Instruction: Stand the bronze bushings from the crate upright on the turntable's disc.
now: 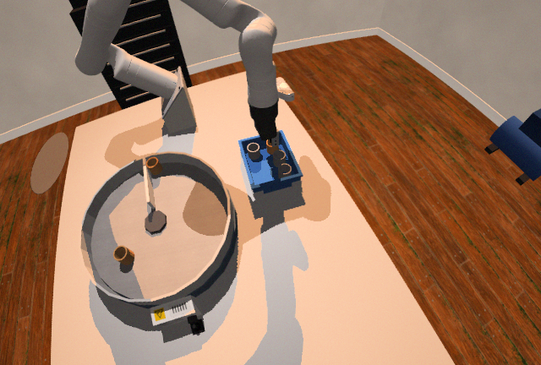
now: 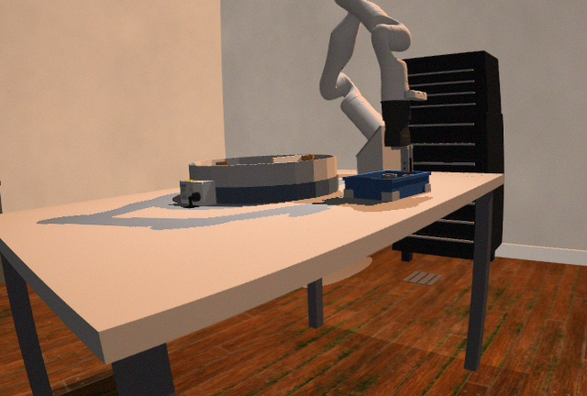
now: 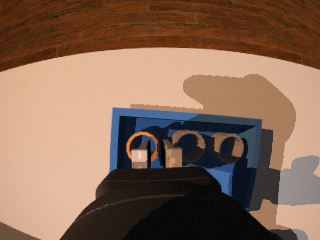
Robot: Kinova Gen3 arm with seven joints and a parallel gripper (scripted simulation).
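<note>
Right now the blue crate is 40 mm ahead of my hand, 30 mm to the right of it and 50 mm below it. Round my hand: turntable disc 170 mm ahead, 380 mm to the right, 20 mm below.
</note>
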